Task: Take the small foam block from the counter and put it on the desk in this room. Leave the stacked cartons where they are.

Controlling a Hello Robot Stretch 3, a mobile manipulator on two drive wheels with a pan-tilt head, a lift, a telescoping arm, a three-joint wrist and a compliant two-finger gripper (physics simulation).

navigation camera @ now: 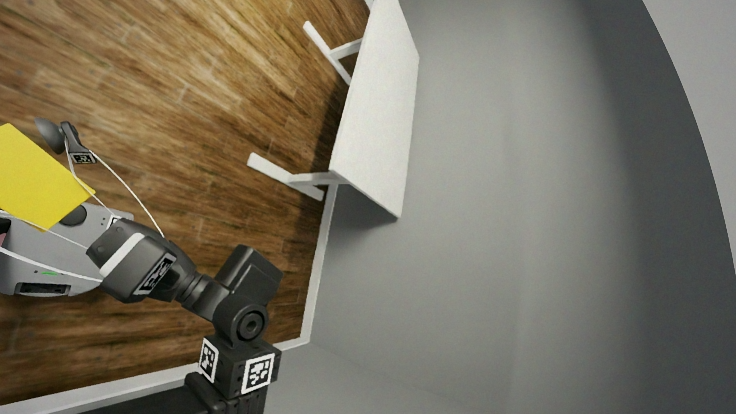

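Pixels of known places: robot's base, origin of the base link: (72,212).
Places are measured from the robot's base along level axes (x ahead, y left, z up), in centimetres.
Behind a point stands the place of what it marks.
Observation:
My gripper (25,180) is at the left edge of the view, shut on a yellow foam block (41,182) {y 2.7, x 6.7, z 89.0 cm}. One dark rubber fingertip is against the block's upper edge; the other fingertip is cut off or hidden at the left. The block is held above the floor, over part of my base, and its left end is cut off by the frame. The white desk (378,113) {y -84.3, x 83.0, z 72.0 cm} stands along the grey wall at the upper middle, to the right of the gripper and apart from it. The counter and the stacked cartons do not show.
The desk's white legs (270,168) reach out over the wooden floor (205,118) {y -31.7, x 60.3, z 0.1 cm}. My grey base (51,257) {y 0.8, x -14.0, z 16.0 cm} is at the lower left. The grey wall (514,205) {y -141.7, x 50.7, z 142.1 cm} rises behind the desk, and a white skirting board (315,278) {y -141.5, x -14.8, z 5.4 cm} runs to a corner below it.

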